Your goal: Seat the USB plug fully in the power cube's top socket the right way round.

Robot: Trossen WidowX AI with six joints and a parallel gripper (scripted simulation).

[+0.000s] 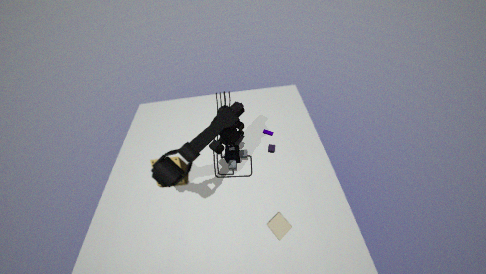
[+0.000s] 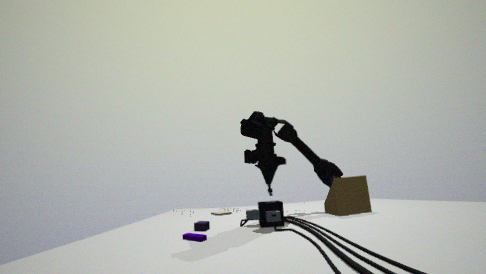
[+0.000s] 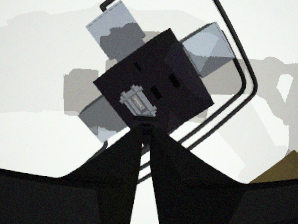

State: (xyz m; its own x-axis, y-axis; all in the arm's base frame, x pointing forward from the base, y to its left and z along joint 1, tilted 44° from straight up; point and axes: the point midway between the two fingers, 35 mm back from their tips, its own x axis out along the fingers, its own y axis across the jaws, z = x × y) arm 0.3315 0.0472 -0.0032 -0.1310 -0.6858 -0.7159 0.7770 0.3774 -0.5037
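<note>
Now: gripper tip 20 mm above the usb plug. The rest, counted from my gripper tip: metal-framed socket: 70 mm below, 10 mm to the left; violet bar: 250 mm ahead, 130 mm below, 90 mm to the left; dark purple block: 230 mm ahead, 120 mm below, 30 mm to the right.
</note>
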